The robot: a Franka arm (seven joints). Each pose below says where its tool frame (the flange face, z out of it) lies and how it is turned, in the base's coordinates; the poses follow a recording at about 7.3 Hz.
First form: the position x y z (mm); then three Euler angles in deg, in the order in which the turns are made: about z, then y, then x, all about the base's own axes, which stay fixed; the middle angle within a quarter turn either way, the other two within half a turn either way.
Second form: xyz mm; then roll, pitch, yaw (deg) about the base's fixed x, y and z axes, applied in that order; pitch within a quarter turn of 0, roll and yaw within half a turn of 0. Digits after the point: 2 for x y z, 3 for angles.
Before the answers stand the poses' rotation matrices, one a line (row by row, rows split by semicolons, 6 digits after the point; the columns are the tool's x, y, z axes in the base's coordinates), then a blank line. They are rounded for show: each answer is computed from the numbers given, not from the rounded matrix.
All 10 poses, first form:
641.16 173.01 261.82 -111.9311 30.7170 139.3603
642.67 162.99 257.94 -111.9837 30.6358 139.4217
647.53 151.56 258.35 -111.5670 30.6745 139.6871
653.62 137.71 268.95 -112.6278 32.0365 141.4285
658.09 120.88 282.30 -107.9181 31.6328 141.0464
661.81 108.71 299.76 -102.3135 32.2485 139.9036
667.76 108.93 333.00 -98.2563 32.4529 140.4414
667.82 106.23 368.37 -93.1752 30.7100 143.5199
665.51 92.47 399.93 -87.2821 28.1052 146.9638
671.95 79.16 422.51 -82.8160 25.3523 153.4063
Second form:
-0.321091 0.797487 0.510798; 0.579653 0.592021 -0.559923; -0.748935 0.116299 -0.652358
-0.322093 0.797863 0.509579; 0.580208 0.591693 -0.559694; -0.748074 0.115388 -0.653507
-0.316156 0.799864 0.510160; 0.587813 0.587241 -0.556438; -0.744662 0.123958 -0.655830
-0.326151 0.782457 0.530459; 0.594400 0.606082 -0.528540; -0.735061 0.142921 -0.662766
-0.261948 0.810130 0.524473; 0.638493 0.552990 -0.535284; -0.723679 0.194656 -0.662117
-0.180363 0.826286 0.533592; 0.674072 0.498904 -0.544722; -0.716307 0.261432 -0.646960
-0.121176 0.835087 0.536606; 0.713908 0.448918 -0.537409; -0.689676 0.317966 -0.650573
-0.047622 0.858443 0.510693; 0.786011 0.347700 -0.511167; -0.616375 0.377068 -0.691304
0.041827 0.881092 0.471092; 0.849562 0.216784 -0.480885; -0.525829 0.420336 -0.739474
0.113012 0.896598 0.428183; 0.911155 0.078350 -0.404547; -0.396265 0.435860 -0.808085

641.16 173.01 261.82 169.892 48.498 118.984
642.67 162.99 257.94 169.987 48.424 119.036
647.53 151.56 258.35 169.297 48.130 118.274
653.62 137.71 268.95 167.831 47.312 118.754
658.09 120.88 282.30 163.617 46.359 112.306
661.81 108.71 299.76 157.997 45.750 104.980
667.76 108.93 333.00 153.953 43.604 99.633
667.82 106.23 368.37 151.390 38.052 93.467
665.51 92.47 399.93 150.385 31.724 87.181
671.95 79.16 422.51 151.659 23.345 82.930

